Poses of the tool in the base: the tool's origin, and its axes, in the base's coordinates. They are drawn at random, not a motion.
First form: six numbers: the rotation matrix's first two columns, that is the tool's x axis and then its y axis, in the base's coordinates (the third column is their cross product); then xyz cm.
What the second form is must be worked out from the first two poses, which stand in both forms.
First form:
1: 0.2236, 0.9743, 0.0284, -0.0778, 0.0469, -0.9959, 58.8, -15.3, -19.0
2: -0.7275, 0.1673, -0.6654, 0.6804, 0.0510, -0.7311, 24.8, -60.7, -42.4
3: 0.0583, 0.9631, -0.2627, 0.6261, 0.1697, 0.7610, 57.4, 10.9, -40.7
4: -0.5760, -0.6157, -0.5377, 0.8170, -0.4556, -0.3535, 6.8, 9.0, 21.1
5: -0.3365, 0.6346, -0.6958, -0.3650, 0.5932, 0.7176, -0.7, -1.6, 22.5
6: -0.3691, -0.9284, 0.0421, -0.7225, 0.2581, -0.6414, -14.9, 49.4, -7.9
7: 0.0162, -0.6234, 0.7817, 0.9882, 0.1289, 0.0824, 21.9, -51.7, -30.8
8: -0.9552, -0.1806, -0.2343, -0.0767, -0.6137, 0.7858, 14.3, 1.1, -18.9
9: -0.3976, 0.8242, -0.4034, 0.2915, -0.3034, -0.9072, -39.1, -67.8, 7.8
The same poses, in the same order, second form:
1: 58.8, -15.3, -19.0, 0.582, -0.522, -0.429, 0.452
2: 24.8, -60.7, -42.4, 0.208, 0.305, 0.695, -0.618
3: 57.4, 10.9, -40.7, 0.398, 0.609, 0.653, 0.211
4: 6.8, 9.0, 21.1, 0.428, 0.169, 0.298, -0.836
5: -0.7, -1.6, 22.5, 0.568, 0.098, 0.689, 0.440
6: -14.9, 49.4, -7.9, 0.175, -0.534, 0.774, -0.294
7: 21.9, -51.7, -30.8, 0.664, -0.259, -0.352, -0.607
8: 14.3, 1.1, -18.9, 0.029, 0.147, -0.439, -0.886
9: -39.1, -67.8, 7.8, 0.212, -0.506, -0.551, 0.629
